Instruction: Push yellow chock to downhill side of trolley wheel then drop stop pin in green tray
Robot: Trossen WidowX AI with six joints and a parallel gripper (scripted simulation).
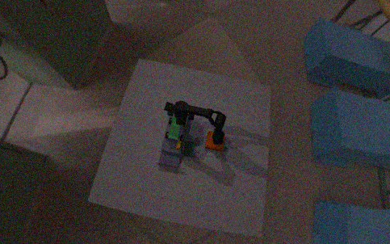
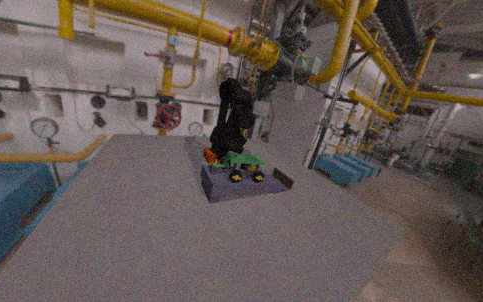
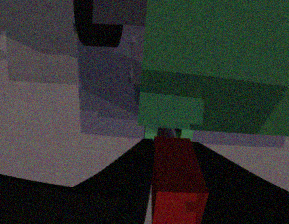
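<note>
Right now the yellow chock is 1 cm ahead of my gripper tip, 22 cm to the left of it and 6 cm below it. The rest, counted from my gripper tip: ramp 4 cm ahead, 11 cm to the left, 9 cm below; stop pin right at my gripper tip; trolley 4 cm ahead, 10 cm to the left, 3 cm below.
</note>
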